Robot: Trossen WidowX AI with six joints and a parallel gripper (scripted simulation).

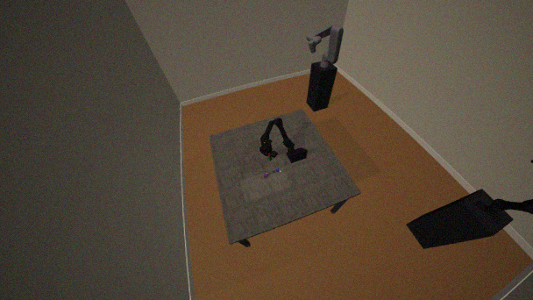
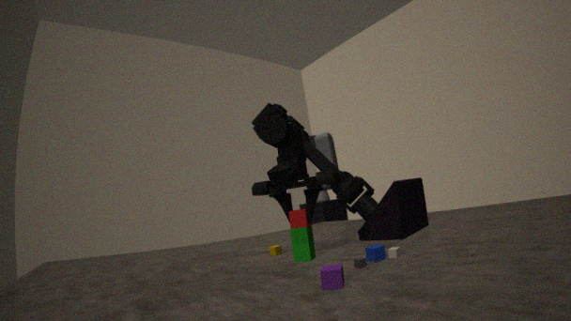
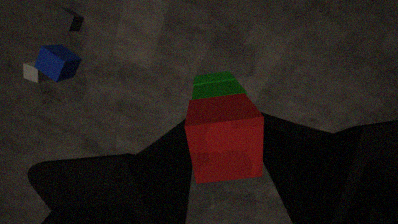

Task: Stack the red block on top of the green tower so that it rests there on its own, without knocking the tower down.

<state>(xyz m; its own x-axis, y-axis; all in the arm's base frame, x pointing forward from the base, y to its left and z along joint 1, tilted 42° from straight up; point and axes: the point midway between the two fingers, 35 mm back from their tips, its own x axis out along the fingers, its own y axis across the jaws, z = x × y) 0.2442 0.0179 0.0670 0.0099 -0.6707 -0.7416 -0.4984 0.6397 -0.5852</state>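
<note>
Now: the red block 10 mm above my gripper tip. From my gripper tip the other things lie so: blue block: 30 mm behind, 160 mm to the left, 70 mm below; yellow block: 10 mm behind, 130 mm to the right, 70 mm below; dark grey block: 10 mm ahead, 160 mm to the left, 70 mm below.
</note>
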